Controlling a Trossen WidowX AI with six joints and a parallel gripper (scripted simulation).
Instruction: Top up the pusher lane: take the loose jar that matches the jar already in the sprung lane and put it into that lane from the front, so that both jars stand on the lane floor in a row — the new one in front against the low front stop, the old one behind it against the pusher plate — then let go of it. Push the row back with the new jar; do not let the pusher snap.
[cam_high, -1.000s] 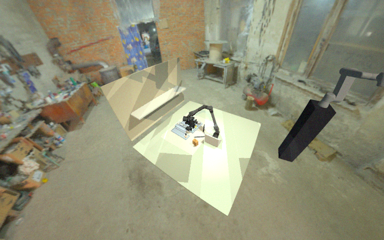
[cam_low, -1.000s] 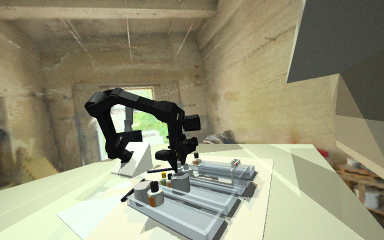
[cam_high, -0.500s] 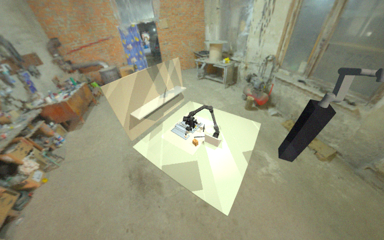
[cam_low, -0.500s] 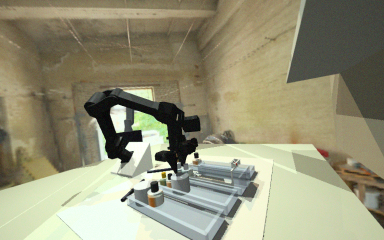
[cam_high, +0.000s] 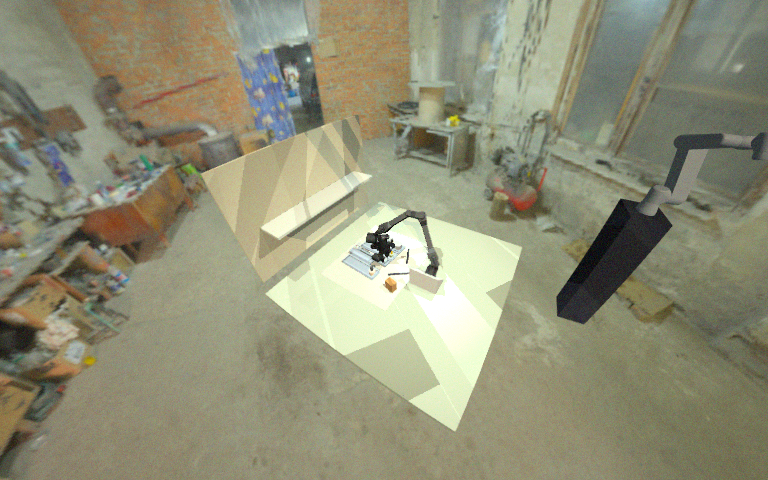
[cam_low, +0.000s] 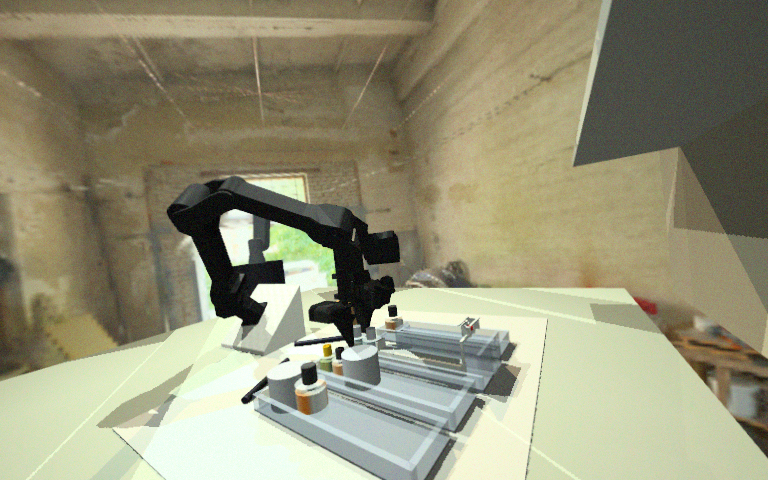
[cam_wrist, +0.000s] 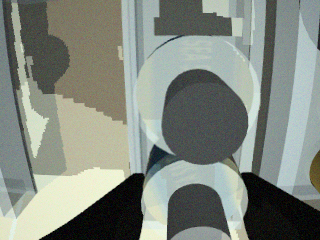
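Right now my gripper tip is 140 mm short of the sprung lane and 10 mm above it. Also, from my gripper tip: pusher plate: 150 mm ahead, 20 mm above.
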